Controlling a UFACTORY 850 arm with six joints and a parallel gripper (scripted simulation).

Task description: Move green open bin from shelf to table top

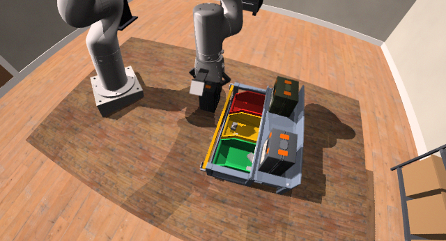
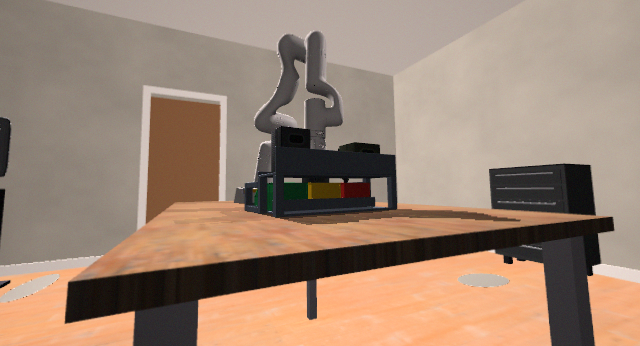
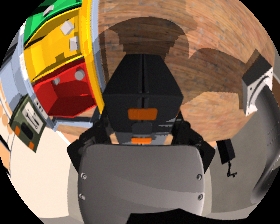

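Right now my hand is 11 cm to the left of the yellow bar, 8 cm short of it and 5 cm above it. Round my hand: red bin 18 cm ahead, 6 cm below, 1 cm to the left; then yellow bin 18 cm ahead, 11 cm to the right, 6 cm below; then green bin 22 cm to the right, 19 cm ahead, 6 cm below.
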